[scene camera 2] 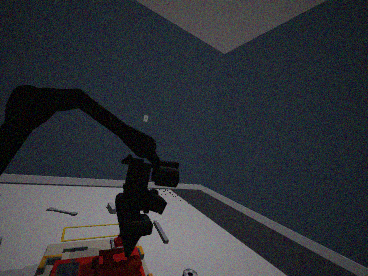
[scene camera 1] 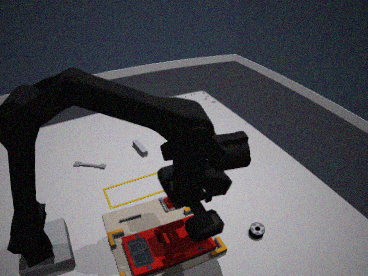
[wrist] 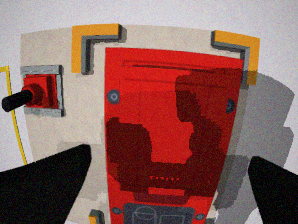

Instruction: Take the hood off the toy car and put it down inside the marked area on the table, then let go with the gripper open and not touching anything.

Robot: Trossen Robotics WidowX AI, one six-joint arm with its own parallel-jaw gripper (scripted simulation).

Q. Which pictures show my gripper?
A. Scene camera 2, scene camera 1 and the wrist view: all of them.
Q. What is my gripper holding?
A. Nothing.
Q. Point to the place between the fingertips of my gripper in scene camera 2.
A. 124,244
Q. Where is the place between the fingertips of my gripper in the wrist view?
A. At 173,161
